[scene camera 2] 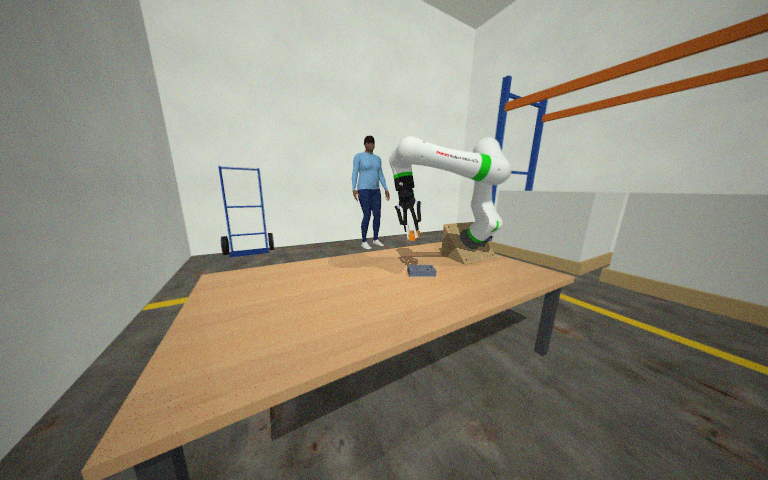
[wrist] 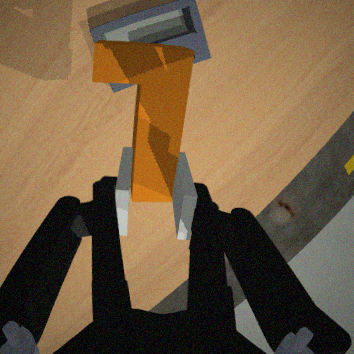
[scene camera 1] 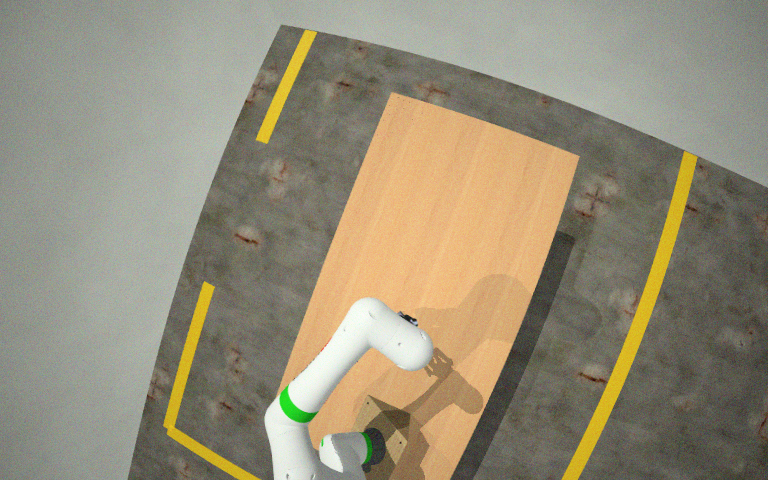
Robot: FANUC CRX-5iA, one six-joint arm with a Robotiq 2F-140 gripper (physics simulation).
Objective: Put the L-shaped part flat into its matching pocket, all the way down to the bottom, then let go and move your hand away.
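Frame: origin at the arm's base, x back, y left, z down, level; millimetres.
Seen in the pictures: gripper, between the fingertips: (scene camera 2: 412, 238) (wrist: 151, 167); arm's base, origin of its link: (scene camera 2: 469, 239) (scene camera 1: 374, 445).
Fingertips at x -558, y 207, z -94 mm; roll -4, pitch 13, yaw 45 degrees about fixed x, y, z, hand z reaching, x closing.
Observation:
Pixels of each thing's top centre, then the offset from my fingertips to it. Level surfaces: height alone.
- orange L-shaped part, centre of its top: (wrist: 140, 132) (scene camera 2: 411, 231) dx +14, dy -39, dz -25 mm
- blue-grey pocket block, centre of its top: (wrist: 153, 42) (scene camera 2: 421, 267) dx +84, dy -38, dz +176 mm
- wooden table, height of its surface: dz +213 mm
The orange L-shaped part (scene camera 2: 412, 235) (wrist: 162, 115) is held by its long arm, with its short arm pointing left at the far end in the wrist view. My gripper (scene camera 2: 411, 229) (wrist: 151, 167) is shut on it and holds it in the air above the table. The blue-grey pocket block (scene camera 2: 421, 271) (wrist: 201, 45) lies on the table. In the wrist view the part's far end overlaps the block and hides part of its pocket; a long recess shows beyond it. In scene camera 1 the robot arm hides the block, the part and the fingers.
The wooden table (scene camera 1: 453, 198) (scene camera 2: 283, 339) (wrist: 275, 100) carries the arm's angular base (scene camera 1: 368, 407) (scene camera 2: 453, 240). A person (scene camera 2: 369, 175) stands behind the table. A blue hand truck (scene camera 2: 245, 206) stands at the back left, and a rack (scene camera 2: 502, 113) stands at the right.

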